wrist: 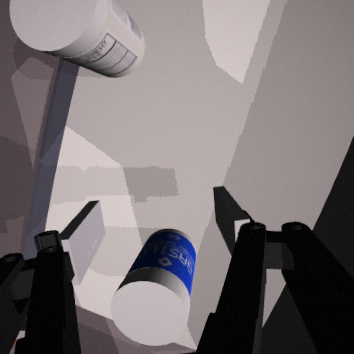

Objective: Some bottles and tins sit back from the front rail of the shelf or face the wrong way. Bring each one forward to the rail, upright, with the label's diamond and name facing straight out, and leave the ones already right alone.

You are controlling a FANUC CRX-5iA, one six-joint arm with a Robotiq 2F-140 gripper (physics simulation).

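Places are measured from the arm's base along level axes (x left, y ahead, z down), in centimetres.
Where they show: gripper, fingertip midpoint: (157, 210).
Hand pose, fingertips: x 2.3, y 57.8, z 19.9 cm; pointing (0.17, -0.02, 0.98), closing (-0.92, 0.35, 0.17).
Observation:
After its pixels a point has its place.
A blue-labelled bottle (167, 265) @(x 0.5, y 53.6, z 20.0 cm) with a white top and a grey band stands on the shelf at the lower middle. Its white diamond and part of its name show on the side turned toward the top of the view, not toward the rail. It stands to the right of the front rail (54, 112) @(x 14.8, y 62.3, z 24.8 cm), with shelf surface between them. My gripper (157, 210) @(x 2.3, y 57.8, z 19.9 cm) is partly open around the bottle, with a visible gap on each side. A larger white container (112, 42) @(x 8.4, y 68.7, z 20.2 cm) stands at the upper left by the rail; a lined text panel shows on its side, and its front is hidden.
The pale shelf surface (175, 120) @(x 3.7, y 64.3, z 27.2 cm) runs between the two containers. A darker grey panel (295, 100) @(x -6.6, y 68.9, z 27.2 cm) lies along the right side. Beyond the rail at the left is a dim brownish area. Shadows fall across the shelf near my fingers.

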